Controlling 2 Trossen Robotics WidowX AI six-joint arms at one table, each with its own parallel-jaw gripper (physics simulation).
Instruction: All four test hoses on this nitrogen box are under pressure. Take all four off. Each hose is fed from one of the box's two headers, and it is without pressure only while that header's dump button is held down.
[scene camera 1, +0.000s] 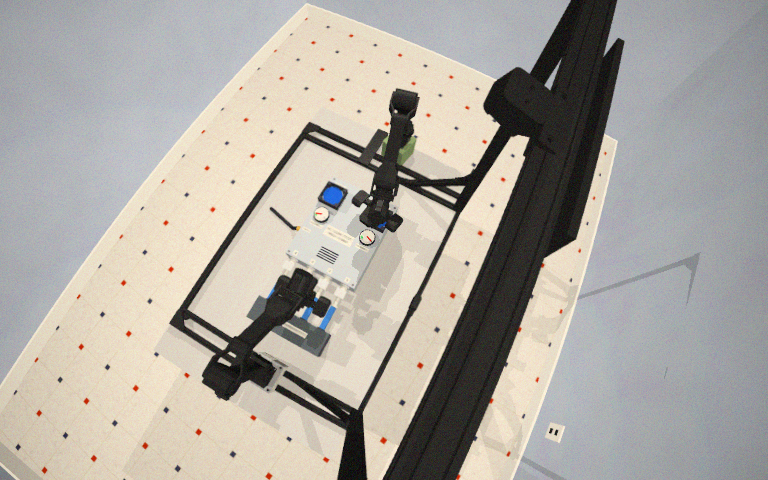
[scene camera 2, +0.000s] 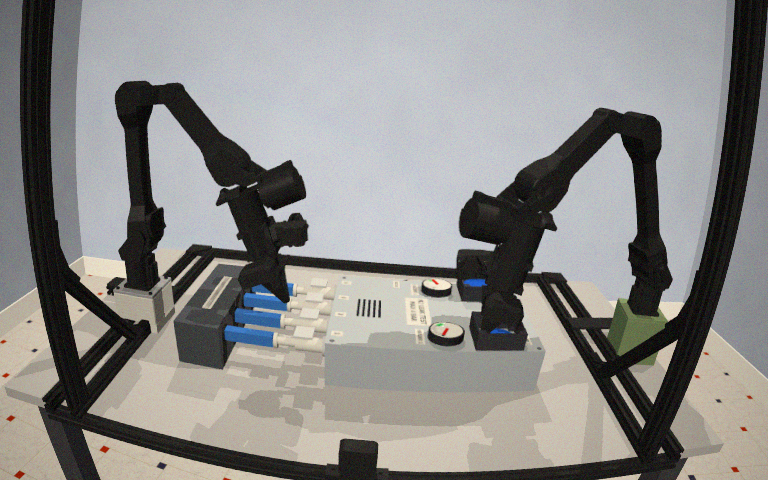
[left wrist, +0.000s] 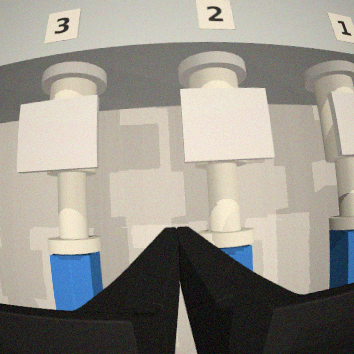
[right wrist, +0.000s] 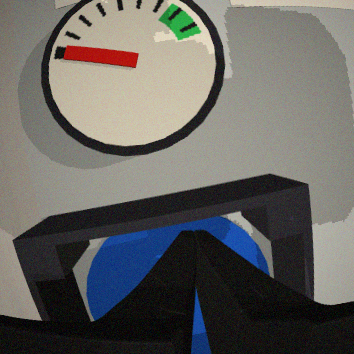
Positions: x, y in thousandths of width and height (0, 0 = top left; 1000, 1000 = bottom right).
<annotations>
my left gripper: scene camera 1 404, 607; scene camera 2 374, 630; left wrist 499, 674; not seen in the right wrist view (out of frame)
</annotations>
